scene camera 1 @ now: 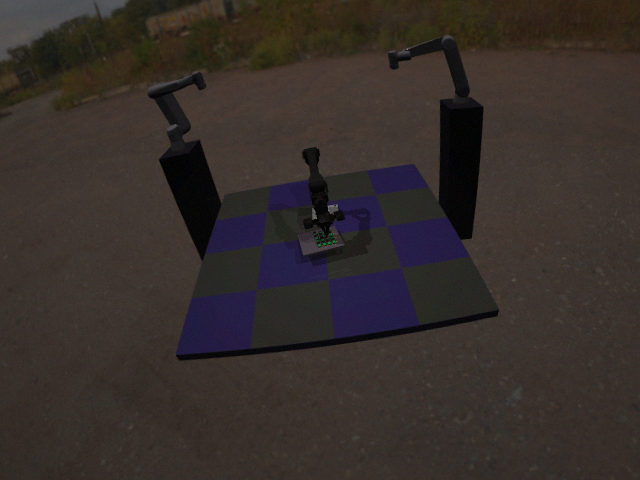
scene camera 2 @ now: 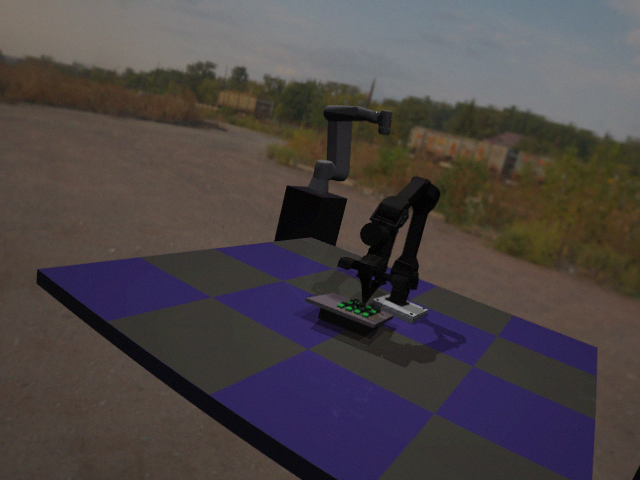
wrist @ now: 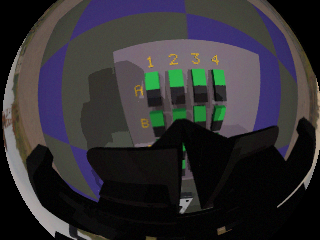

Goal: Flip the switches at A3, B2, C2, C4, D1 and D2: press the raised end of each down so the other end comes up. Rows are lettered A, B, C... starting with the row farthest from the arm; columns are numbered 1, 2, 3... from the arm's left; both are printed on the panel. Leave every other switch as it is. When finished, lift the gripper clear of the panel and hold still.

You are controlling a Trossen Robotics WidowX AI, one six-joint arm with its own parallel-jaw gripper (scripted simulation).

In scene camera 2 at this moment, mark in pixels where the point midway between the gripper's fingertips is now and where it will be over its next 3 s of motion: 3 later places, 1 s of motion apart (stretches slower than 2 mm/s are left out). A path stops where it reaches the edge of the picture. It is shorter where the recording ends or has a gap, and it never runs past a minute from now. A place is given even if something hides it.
My gripper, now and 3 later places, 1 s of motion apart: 363, 303; 362, 308; 367, 292; 368, 301
